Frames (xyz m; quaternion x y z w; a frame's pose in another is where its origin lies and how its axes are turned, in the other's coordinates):
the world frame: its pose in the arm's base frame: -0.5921 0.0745 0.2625 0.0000 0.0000 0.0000 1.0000
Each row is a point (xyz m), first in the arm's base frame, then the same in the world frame.
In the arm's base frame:
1: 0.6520 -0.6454 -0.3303
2: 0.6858 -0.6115 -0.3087
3: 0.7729 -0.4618 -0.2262
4: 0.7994 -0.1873 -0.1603
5: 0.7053 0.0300 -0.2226
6: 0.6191 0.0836 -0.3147
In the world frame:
1: 1.2441 -0.7199 -0.5928
2: 1.2779 -0.6860 -0.5712
3: 1.3650 -0.5363 -0.4887
4: 1.3915 -0.2618 -0.4228
5: 1.2974 -0.0445 -0.4851
6: 1.2112 0.0091 -0.5772

